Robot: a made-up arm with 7 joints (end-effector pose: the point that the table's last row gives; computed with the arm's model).
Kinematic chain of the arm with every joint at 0, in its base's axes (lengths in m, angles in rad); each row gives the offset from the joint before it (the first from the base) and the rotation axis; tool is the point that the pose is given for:
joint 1: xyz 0 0 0.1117 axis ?
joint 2: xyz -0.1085 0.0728 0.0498 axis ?
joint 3: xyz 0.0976 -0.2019 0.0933 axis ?
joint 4: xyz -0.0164 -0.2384 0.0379 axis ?
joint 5: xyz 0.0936 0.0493 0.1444 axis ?
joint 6: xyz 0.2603 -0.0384 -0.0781 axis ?
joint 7: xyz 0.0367 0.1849 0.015 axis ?
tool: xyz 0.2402 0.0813 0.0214
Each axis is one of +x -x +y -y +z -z.
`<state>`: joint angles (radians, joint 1 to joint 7).
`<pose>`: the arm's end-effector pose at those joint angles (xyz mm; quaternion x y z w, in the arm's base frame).
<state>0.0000 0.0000 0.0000 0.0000 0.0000 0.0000 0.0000</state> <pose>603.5 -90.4 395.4 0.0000 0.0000 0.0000 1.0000</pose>
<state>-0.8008 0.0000 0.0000 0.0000 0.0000 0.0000 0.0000</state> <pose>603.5 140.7 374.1 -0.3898 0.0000 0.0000 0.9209</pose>
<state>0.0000 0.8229 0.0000 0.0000 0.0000 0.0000 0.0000</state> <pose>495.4 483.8 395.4 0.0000 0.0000 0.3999 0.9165</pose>
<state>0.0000 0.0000 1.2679 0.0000 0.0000 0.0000 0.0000</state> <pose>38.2 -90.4 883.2 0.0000 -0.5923 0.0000 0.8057</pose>
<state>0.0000 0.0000 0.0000 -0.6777 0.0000 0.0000 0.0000</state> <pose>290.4 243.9 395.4 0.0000 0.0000 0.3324 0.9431</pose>
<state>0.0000 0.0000 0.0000 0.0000 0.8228 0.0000 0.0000</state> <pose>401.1 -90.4 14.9 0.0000 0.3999 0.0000 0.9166</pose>
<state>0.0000 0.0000 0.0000 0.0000 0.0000 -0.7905 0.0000</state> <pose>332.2 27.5 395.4 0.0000 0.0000 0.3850 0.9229</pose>
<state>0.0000 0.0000 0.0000 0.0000 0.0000 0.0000 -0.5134</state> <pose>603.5 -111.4 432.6 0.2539 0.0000 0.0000 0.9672</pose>
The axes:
joint 1: +x
joint 2: +z
joint 3: -y
joint 4: -z
joint 5: +y
joint 6: -z
joint 7: -x

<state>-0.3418 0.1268 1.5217 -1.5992 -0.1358 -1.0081 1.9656</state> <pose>-91.6 -76.0 -91.9 0.3487 0.7066 -0.2990 0.5384</pose>
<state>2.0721 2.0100 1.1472 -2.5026 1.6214 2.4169 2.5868</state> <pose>63.8 -421.1 209.7 0.3984 0.4638 -0.6503 0.4508</pose>
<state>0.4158 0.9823 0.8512 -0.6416 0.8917 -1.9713 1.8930</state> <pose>96.6 -184.5 129.8 0.0742 0.8281 -0.5100 0.2204</pose>
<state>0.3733 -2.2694 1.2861 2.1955 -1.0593 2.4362 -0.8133</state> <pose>-175.1 605.1 200.6 0.3082 0.2916 -0.5755 0.6992</pose>
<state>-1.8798 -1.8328 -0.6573 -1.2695 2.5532 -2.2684 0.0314</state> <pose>-429.2 395.3 102.3 0.6235 0.2984 0.1554 0.7058</pose>
